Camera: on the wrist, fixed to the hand. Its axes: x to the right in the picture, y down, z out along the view.
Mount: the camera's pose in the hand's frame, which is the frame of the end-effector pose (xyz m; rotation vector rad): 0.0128 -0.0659 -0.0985 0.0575 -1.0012 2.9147
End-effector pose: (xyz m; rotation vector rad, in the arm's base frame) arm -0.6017 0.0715 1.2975 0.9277 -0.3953 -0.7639
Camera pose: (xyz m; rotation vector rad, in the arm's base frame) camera -0.5606 0.0936 1.1878 -0.6995 -1.8211 1.6365
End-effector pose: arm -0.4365 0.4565 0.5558 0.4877 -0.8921 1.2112
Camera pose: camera -0.3413 0.5169 0.5172 0.4186 1.0022 -1.4146
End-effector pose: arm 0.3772 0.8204 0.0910 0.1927 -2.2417 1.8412
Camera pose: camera 0.3907 0.9042 0.1747 1.0893 0.2348 -0.2578
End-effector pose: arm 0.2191 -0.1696 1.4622 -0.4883 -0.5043 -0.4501
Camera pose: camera 0.2290 -0.2787 1.4152 -0.8361 -0.2403 2.6857
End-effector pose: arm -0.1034 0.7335 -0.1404 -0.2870 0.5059 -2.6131
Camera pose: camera -0.1687 0.8116 -0.2025 -0.2698 0.0235 0.4448
